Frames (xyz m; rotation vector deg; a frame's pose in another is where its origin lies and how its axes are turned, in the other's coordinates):
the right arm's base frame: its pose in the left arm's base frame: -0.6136 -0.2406 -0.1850 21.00 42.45 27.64
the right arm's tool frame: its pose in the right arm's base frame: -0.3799 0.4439 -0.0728 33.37 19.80 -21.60
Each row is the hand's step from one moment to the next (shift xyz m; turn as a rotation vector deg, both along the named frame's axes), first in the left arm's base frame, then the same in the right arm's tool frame.
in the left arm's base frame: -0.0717 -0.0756 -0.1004 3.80 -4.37 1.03
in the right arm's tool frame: 0.0401 -0.1336 -0.0384 -1.09 -1.59 5.56
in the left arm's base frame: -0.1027 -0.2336 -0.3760 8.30 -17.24 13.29
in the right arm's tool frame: 0.2215 -0.3959 -0.0257 -14.68 -4.74 17.46
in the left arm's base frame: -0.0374 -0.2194 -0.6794 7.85 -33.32 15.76
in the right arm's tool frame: 0.5161 -0.4944 -0.0187 -22.31 -16.78 25.32
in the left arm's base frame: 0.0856 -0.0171 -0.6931 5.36 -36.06 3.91
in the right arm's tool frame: 0.6356 -0.2895 -0.0143 -13.56 -25.24 22.88
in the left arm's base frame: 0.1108 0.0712 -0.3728 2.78 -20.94 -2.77
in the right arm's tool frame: 0.3898 -0.0657 0.0085 -3.53 -17.03 12.30
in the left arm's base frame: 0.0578 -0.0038 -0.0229 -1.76 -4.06 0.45
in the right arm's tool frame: 0.0381 0.0092 0.0484 -2.32 -3.76 0.55
